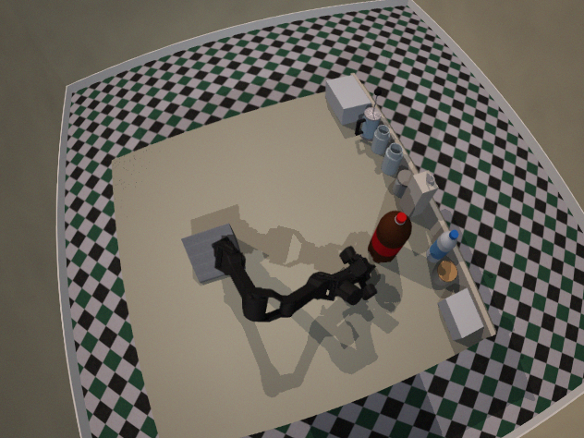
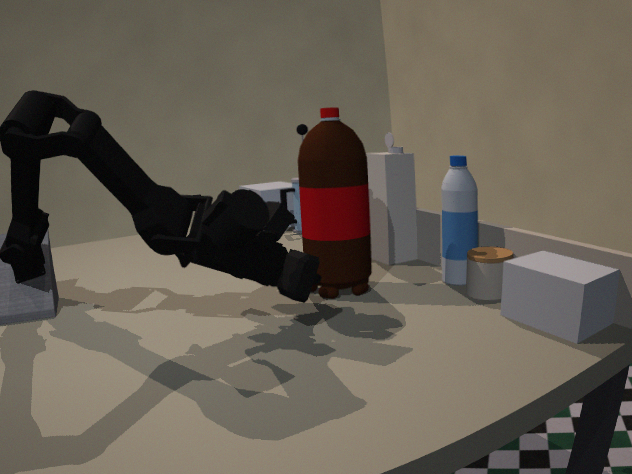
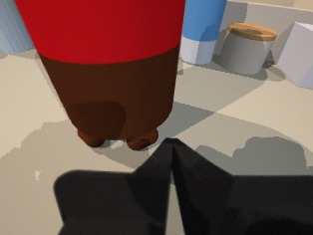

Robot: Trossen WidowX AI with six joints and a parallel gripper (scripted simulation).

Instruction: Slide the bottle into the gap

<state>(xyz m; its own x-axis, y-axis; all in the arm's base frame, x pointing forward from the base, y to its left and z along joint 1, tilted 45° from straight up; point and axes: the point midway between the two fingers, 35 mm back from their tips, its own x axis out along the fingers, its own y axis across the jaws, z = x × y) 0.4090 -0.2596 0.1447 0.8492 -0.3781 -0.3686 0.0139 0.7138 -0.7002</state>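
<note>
Now: hand 10 cm short of the brown cola bottle, 9 cm below it and 5 cm to the right of it. Also, from my hand: blue-capped water bottle (28 cm ahead, 7 cm to the right, 5 cm above); french press (53 cm to the left, 33 cm ahead, 8 cm above); cork-lidded jar (26 cm ahead, 15 cm to the right, 2 cm below).
</note>
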